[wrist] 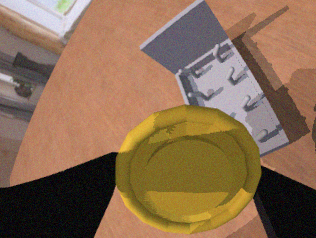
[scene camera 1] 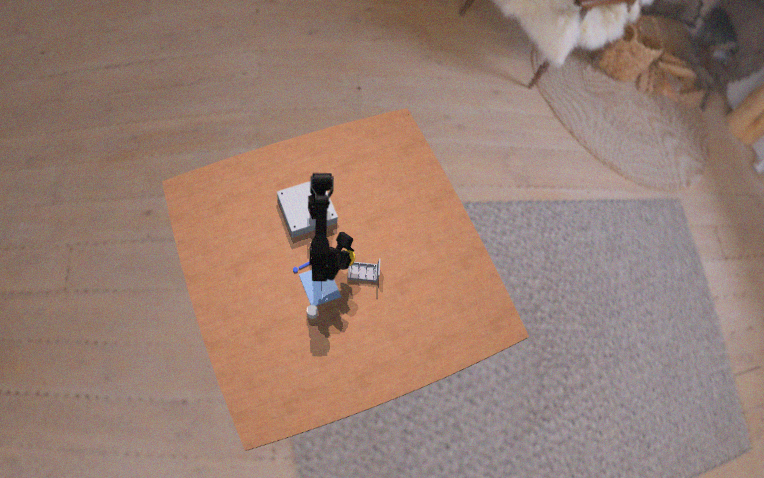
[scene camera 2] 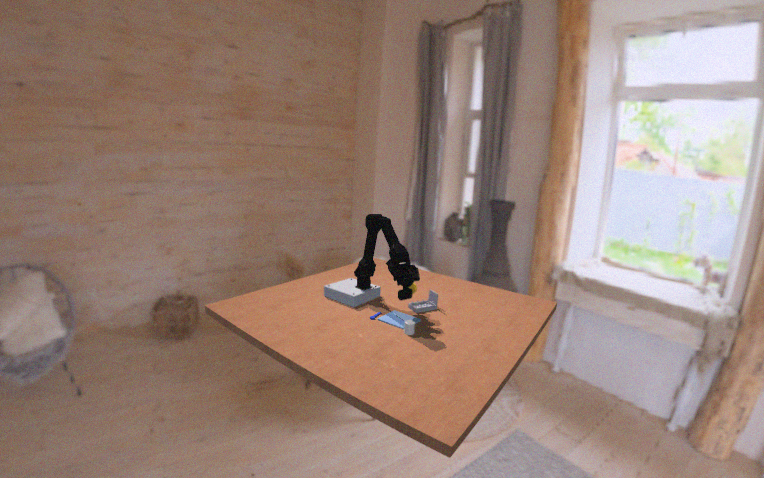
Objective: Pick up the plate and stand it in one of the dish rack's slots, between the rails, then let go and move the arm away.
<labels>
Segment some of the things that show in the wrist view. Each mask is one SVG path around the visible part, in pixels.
The gripper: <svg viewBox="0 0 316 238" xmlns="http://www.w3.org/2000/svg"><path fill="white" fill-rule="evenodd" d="M263 165L262 169L260 169L262 177L260 177L258 188L256 188L254 203L256 209L258 209L259 217L262 219L260 221L262 221L263 227L266 229L267 238L316 238L316 189L307 187L307 185L299 183L297 180L289 179L288 176L283 176L281 173L275 172L274 169L271 171L270 168L266 168ZM118 152L109 152L109 154L102 155L100 158L85 161L85 163L76 165L76 167L66 168L65 171L41 177L39 180L27 181L27 183L21 183L20 185L15 185L15 187L13 185L9 188L0 187L0 238L94 238L97 228L100 227L100 221L105 216L106 209L108 209L109 201L113 197L114 189L116 189L116 158Z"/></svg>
A yellow plate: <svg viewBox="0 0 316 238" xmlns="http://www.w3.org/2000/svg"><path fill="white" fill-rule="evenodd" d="M182 104L182 106L154 112L154 114L147 116L138 126L135 126L133 130L129 131L129 134L123 140L121 148L119 148L121 151L118 152L116 158L116 187L126 208L133 212L138 219L141 219L143 223L150 224L151 227L162 229L165 232L194 235L194 233L212 231L212 229L222 227L223 224L228 223L228 221L242 213L244 207L254 199L256 188L258 188L260 177L262 177L262 171L260 171L262 164L260 164L259 147L256 146L250 131L246 130L243 123L238 122L238 120L235 120L230 115L224 114L219 108Z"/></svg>
</labels>
